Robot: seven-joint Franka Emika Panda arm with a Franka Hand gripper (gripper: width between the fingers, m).
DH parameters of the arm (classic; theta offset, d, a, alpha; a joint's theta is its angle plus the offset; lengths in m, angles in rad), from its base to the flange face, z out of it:
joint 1: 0 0.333 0 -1.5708
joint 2: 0 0 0 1.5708
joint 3: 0 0.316 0.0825 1.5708
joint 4: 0 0 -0.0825 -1.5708
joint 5: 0 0.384 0 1.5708
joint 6: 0 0 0.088 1.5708
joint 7: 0 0.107 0 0
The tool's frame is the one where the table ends.
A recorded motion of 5 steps. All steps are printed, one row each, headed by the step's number.
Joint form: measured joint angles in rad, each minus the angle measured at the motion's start. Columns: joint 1, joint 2, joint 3, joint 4, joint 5, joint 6, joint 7.
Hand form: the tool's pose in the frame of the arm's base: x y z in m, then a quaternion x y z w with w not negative. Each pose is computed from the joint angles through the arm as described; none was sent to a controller.
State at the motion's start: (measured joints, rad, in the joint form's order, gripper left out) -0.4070 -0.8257 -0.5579 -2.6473 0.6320 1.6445 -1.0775
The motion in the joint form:
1: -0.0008 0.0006 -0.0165 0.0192 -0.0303 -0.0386 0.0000
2: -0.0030 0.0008 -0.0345 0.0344 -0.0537 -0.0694 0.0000
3: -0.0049 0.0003 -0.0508 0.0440 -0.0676 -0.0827 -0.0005
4: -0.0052 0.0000 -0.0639 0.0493 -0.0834 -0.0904 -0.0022
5: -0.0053 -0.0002 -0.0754 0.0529 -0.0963 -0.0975 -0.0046
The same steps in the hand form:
1: 0.2032 -0.2196 0.4820 -0.86205 -0.08715 -0.30557 0.39483
2: 0.1963 -0.2243 0.4841 -0.86252 -0.09045 -0.30017 0.39721
3: 0.1909 -0.2294 0.4851 -0.86253 -0.08935 -0.30035 0.39731
4: 0.1867 -0.2331 0.4845 -0.86364 -0.08913 -0.29873 0.39616
5: 0.1831 -0.2359 0.4836 -0.86425 -0.08926 -0.29733 0.39585

